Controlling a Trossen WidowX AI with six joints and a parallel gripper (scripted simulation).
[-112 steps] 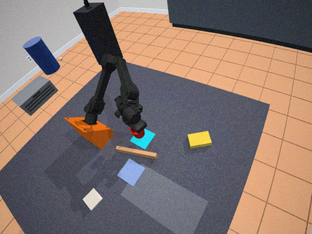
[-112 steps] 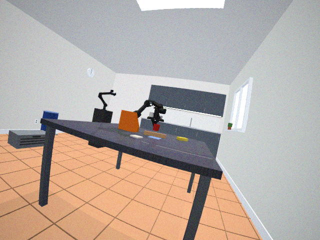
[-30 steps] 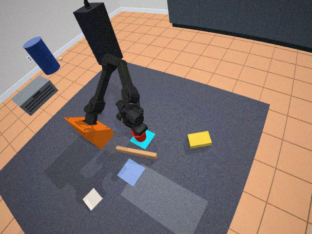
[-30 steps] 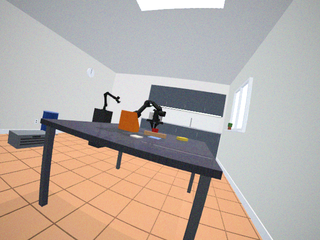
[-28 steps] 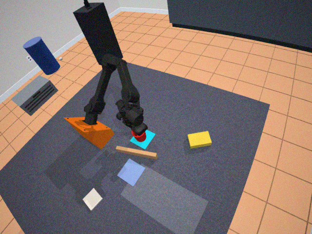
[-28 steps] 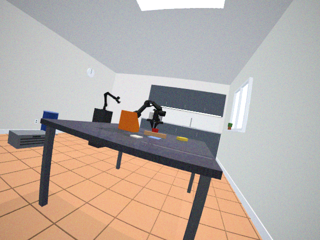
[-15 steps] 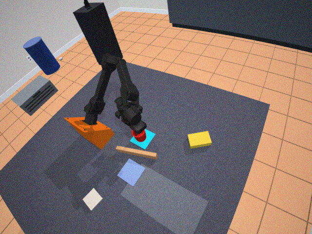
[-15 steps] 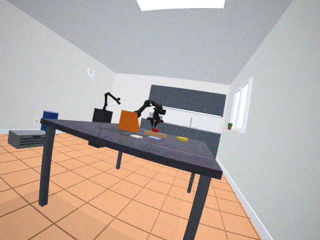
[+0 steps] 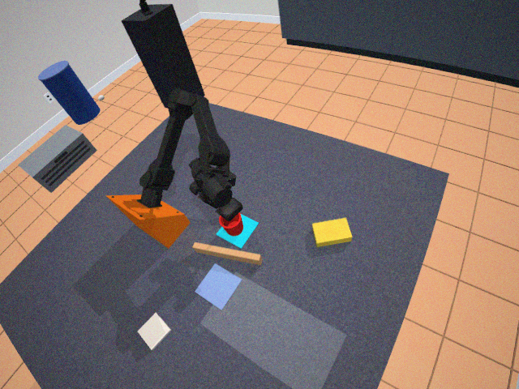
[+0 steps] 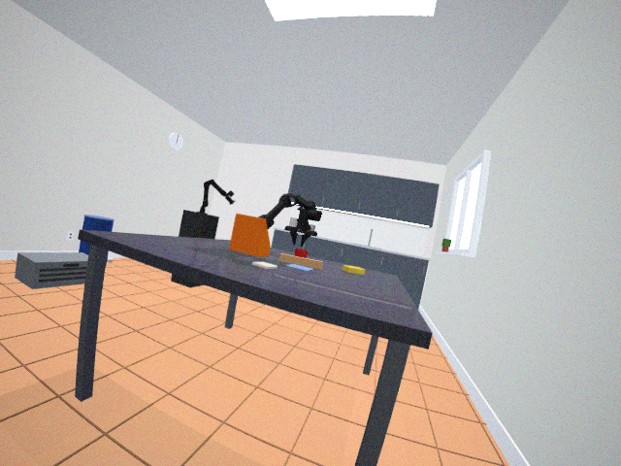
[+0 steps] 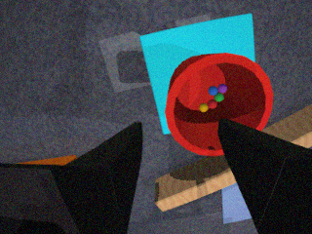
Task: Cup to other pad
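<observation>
My gripper tip is now 50 mm above the red cup, 30 mm short of it and 10 mm to the left of it. Also, from my gripper tip: wooden bar (100 mm to the right, 80 mm below, 60 mm ahead); pale blue pad (200 mm to the right, 100 mm below, 90 mm ahead); cyan pad (100 mm below, 40 mm ahead).
</observation>
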